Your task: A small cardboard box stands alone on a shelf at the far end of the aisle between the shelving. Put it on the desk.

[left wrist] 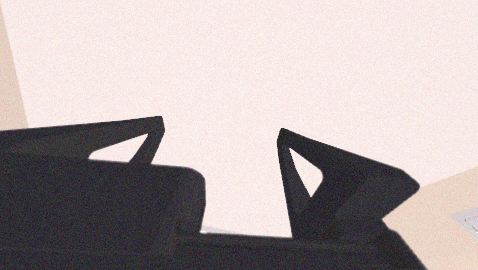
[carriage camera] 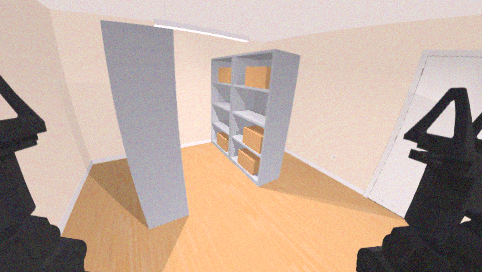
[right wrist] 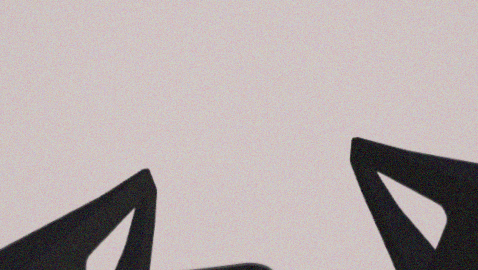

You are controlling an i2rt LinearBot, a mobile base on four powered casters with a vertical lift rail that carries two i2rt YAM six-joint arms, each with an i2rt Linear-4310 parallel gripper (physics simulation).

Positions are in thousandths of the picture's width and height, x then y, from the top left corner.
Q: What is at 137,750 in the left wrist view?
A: The left gripper.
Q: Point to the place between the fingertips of the right gripper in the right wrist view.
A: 526,609
